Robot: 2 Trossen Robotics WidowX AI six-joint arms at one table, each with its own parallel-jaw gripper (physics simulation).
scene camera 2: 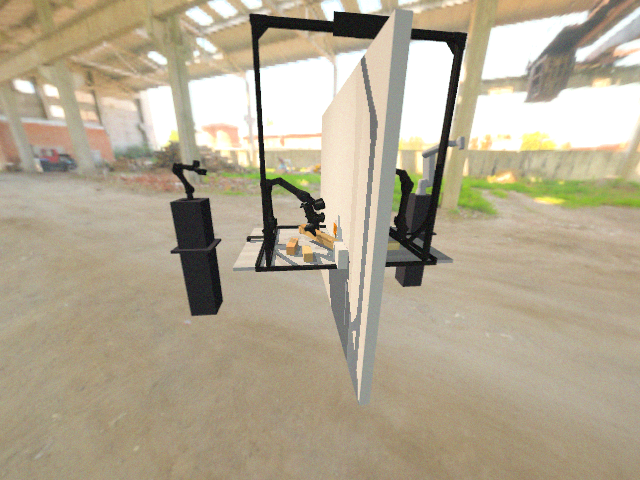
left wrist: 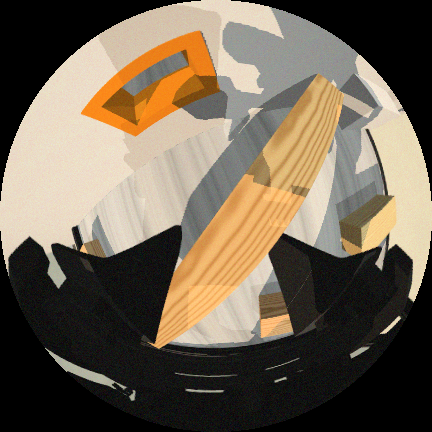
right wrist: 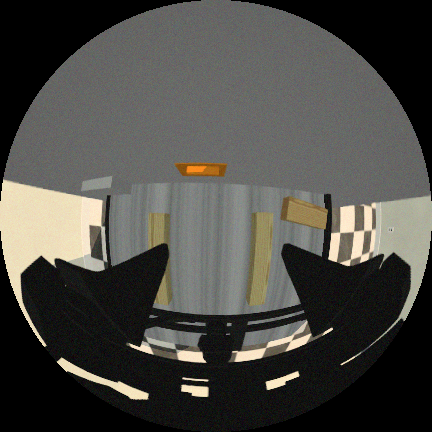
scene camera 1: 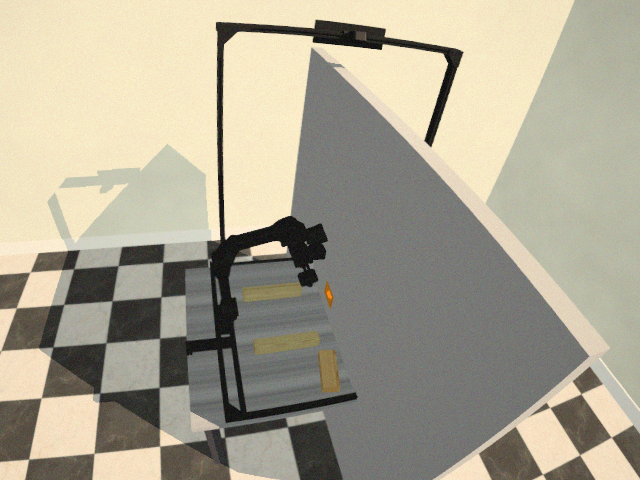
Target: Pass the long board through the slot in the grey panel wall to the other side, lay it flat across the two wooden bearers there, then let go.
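Frame: origin at the left arm's base, x ahead, y left, z up, level; metres.
Seen in the pictures: left gripper, between the fingertips: (scene camera 2: 317, 234) (left wrist: 224, 232); right gripper, between the fingertips: (right wrist: 227, 250); right arm's base, origin of its link: (scene camera 2: 400, 237) (right wrist: 215, 326) (scene camera 1: 224, 327).
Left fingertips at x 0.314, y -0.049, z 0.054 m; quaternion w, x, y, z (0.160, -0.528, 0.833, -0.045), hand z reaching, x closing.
Observation:
Pixels of each thing's top centre, then the offset from my left fingertips to it. "*": a spot on its surface instead.
- long board, centre of its top: (left wrist: 251, 223) (scene camera 2: 318, 229) dx +0.008, dy -0.019, dz +0.039 m
- orange-rimmed slot, a spot on its surface: (left wrist: 201, 57) * dx +0.116, dy -0.035, dz +0.039 m
- loose wooden block, centre of its top: (right wrist: 309, 213) (scene camera 1: 329, 368) dx +0.242, dy +0.303, dz -0.035 m
The long board (scene camera 2: 324, 239) (left wrist: 250, 200) is on the left arm's side of the grey panel wall (scene camera 1: 439, 310) (right wrist: 215, 90). It runs diagonally in the left wrist view, its far end right of the orange-rimmed slot (scene camera 2: 334, 227) (left wrist: 201, 57) (right wrist: 181, 168), outside it. My left gripper (scene camera 2: 311, 231) (left wrist: 224, 232) is shut on the board near its near end. My right gripper (scene camera 1: 308, 277) (right wrist: 227, 250) is open and empty on the other side, above the table. Two wooden bearers (scene camera 1: 271, 292) (scene camera 1: 286, 342) (right wrist: 159, 222) (right wrist: 261, 255) lie there side by side. Finger contact is partly hidden.
A loose wooden block (scene camera 1: 329, 370) (right wrist: 305, 215) lies beside the bearers, near the wall. More blocks (scene camera 2: 292, 245) (scene camera 2: 307, 253) (left wrist: 370, 225) (left wrist: 275, 315) lie on the left arm's side. A black frame (scene camera 1: 220, 144) (scene camera 2: 260, 103) stands around the table.

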